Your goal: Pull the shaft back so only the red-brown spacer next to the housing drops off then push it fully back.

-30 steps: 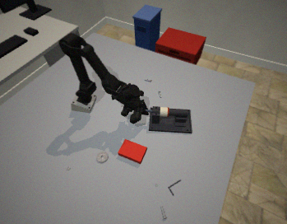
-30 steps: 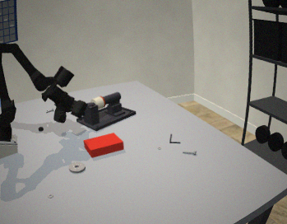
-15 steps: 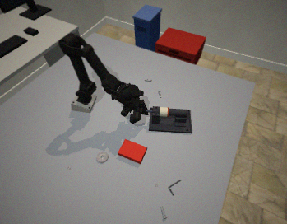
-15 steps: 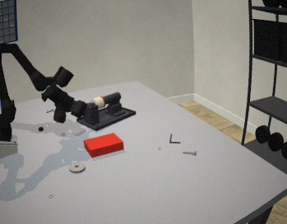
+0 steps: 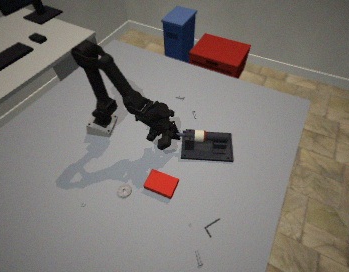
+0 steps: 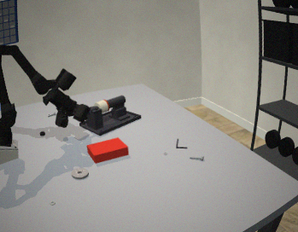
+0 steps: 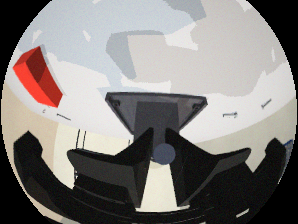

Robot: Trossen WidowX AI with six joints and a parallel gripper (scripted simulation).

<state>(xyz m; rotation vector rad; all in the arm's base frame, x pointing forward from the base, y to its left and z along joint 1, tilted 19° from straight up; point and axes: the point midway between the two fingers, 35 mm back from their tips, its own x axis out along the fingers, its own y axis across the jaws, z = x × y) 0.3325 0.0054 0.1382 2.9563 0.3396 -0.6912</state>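
Now: hand 90 mm short of the shaft and 20 mm to the right of it. Round my hand: red-brown spacer (130 mm ahead, 30 mm to the left); then fixture (140 mm ahead, 40 mm to the left, 30 mm below); then cream spacer (110 mm ahead, 30 mm to the left).
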